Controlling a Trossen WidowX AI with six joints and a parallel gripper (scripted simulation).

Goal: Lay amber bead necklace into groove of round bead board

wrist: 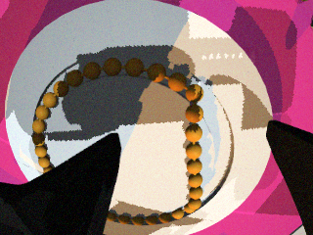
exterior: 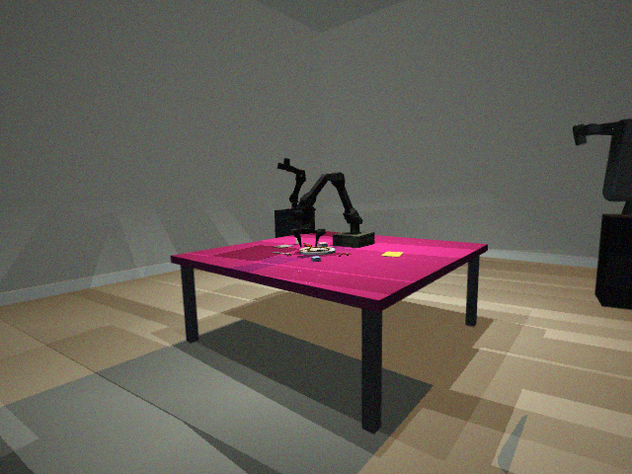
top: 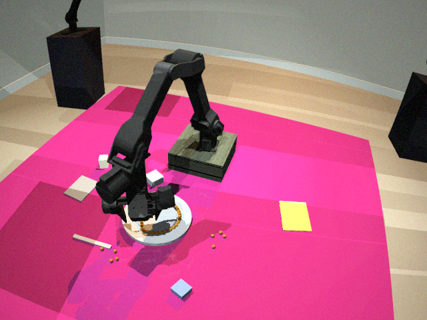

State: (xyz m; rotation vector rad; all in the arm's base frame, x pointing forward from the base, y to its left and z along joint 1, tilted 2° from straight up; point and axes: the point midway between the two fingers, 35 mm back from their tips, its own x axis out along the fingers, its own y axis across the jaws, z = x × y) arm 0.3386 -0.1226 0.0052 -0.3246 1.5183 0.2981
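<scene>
Right now my gripper tip is 40 mm past the round bead board, 30 mm to the right of it and 20 mm above it. Round my gripper tip: white block 200 mm behind, 20 mm to the right, 20 mm below; then red-handled tool 180 mm behind, 120 mm to the right, 20 mm below; then white strip 120 mm to the right, 90 mm ahead, 30 mm below.
</scene>
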